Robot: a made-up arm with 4 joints.
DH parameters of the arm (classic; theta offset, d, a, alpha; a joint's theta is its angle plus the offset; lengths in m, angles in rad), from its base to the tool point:
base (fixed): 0 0.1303 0 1.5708
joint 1: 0 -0.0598 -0.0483 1.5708
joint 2: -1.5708 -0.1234 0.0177 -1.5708
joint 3: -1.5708 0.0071 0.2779 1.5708
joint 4: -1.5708 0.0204 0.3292 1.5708
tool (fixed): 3.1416 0.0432 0 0
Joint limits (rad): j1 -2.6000..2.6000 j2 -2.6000..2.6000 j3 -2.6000..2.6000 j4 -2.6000..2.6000
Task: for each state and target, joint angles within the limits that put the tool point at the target. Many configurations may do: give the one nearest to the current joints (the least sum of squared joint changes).
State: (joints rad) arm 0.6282 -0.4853 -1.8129 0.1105
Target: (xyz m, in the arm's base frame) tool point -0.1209 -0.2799 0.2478
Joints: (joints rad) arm 0.4027 -1.0702 -1.6408 -0.2076
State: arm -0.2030 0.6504 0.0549 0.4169
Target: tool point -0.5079 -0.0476 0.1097
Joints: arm -0.4123 0.7252 -0.7778 0.8856
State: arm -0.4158 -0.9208 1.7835 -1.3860
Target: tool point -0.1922 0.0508 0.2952
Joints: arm -0.2821 -0.1984 1.8520 -0.8402
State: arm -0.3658 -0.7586 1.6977 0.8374
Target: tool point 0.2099 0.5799 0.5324
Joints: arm -1.0028 -0.1065 2.0857 1.3037
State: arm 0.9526 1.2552 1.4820 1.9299
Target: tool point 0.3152 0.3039 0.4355
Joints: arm 1.1135 0.6360 1.0693 2.4216
